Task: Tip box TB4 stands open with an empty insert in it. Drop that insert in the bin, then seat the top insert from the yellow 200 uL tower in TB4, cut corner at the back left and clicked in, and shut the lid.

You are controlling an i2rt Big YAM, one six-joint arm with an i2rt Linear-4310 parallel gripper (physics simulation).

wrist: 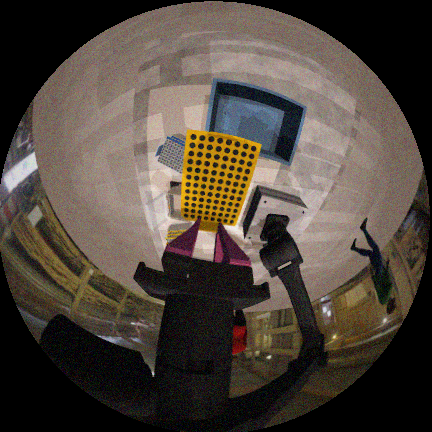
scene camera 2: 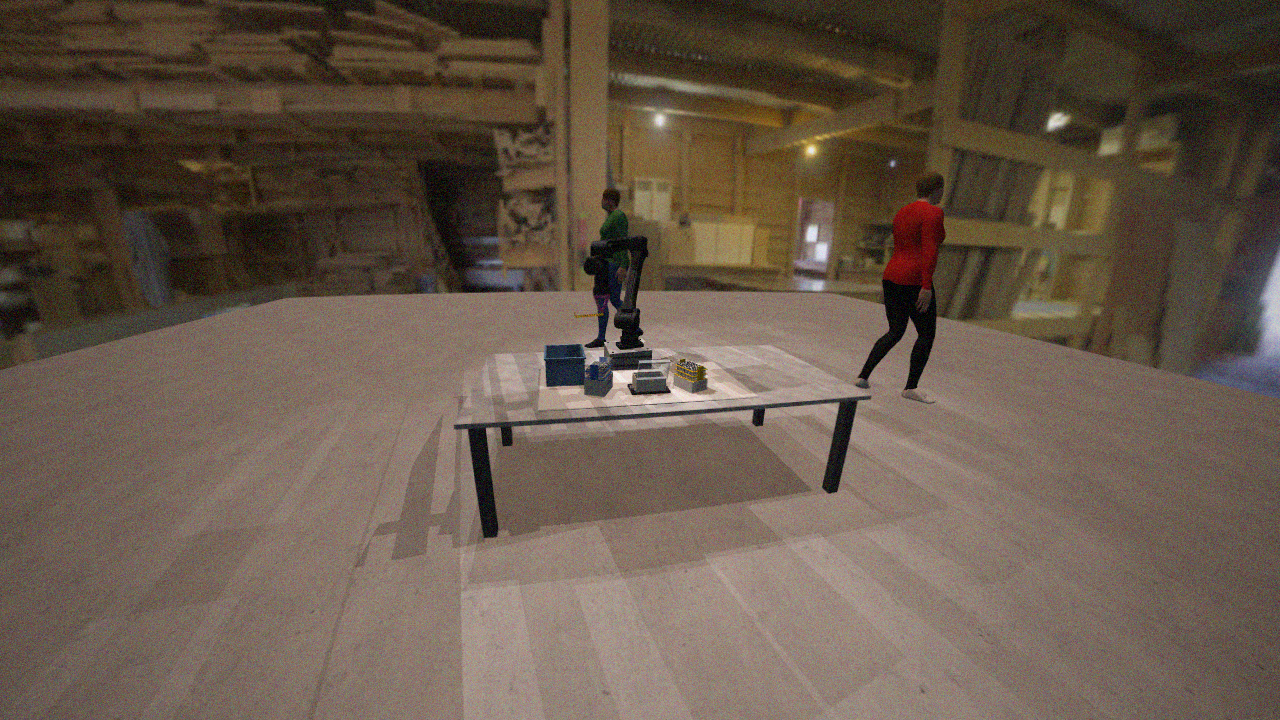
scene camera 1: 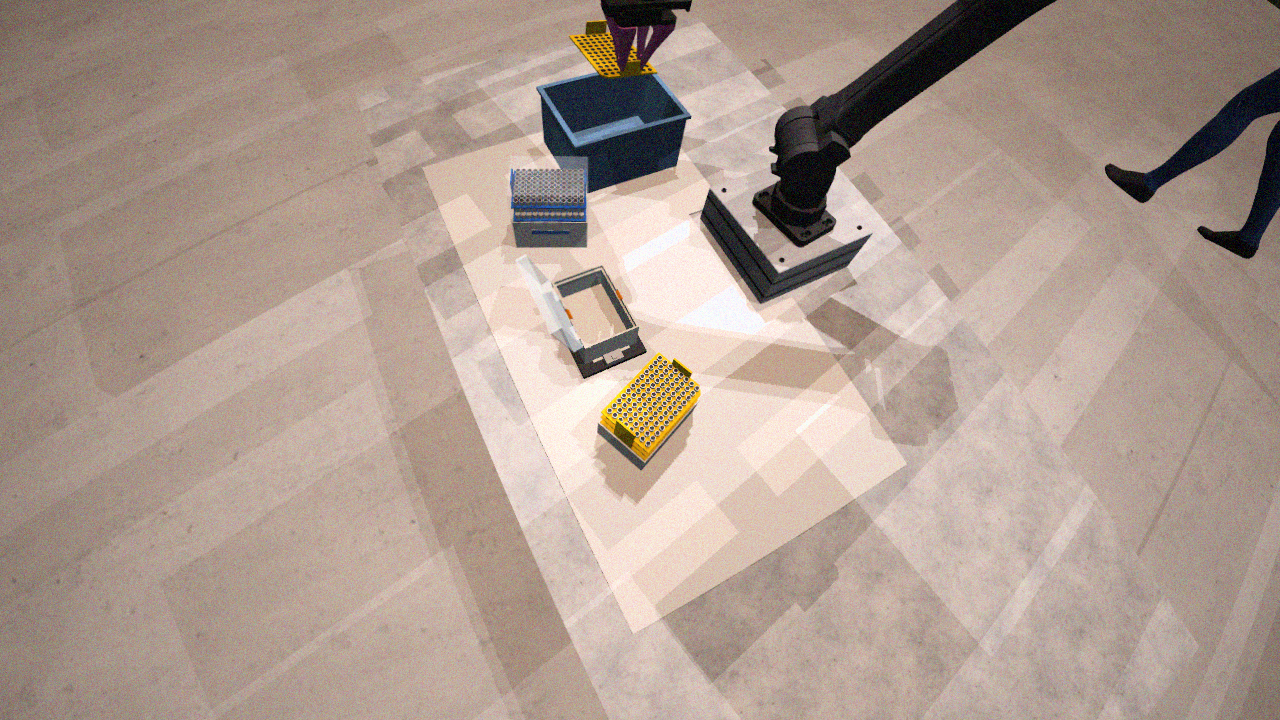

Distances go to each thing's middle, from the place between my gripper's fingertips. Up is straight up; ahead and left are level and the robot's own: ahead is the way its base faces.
Labels:
Now: hand 8 cm past the blue bin (scene camera 1: 629, 127), 14 cm to the left of it and 23 cm above it.

